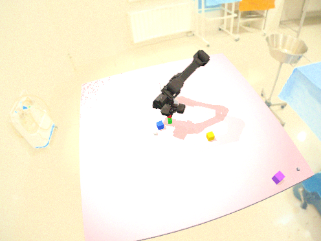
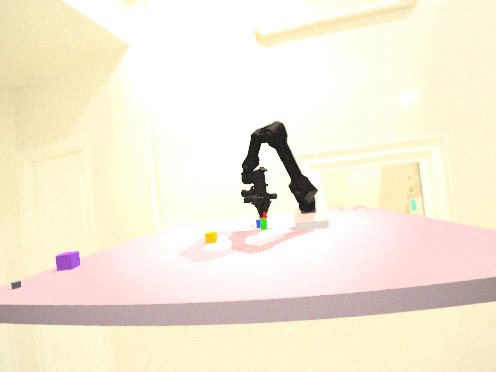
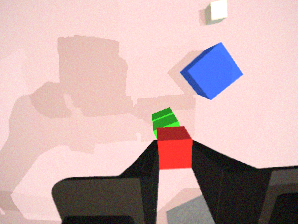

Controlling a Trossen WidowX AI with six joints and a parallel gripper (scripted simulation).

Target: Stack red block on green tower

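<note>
My gripper tip is now 1 cm below the red block. Round my gripper tip: blue block: 7 cm to the right, 4 cm below, 3 cm ahead; then small white cube: 11 cm to the right, 7 cm ahead, 5 cm below; then yellow block: 20 cm to the left, 19 cm ahead, 4 cm below.
</note>
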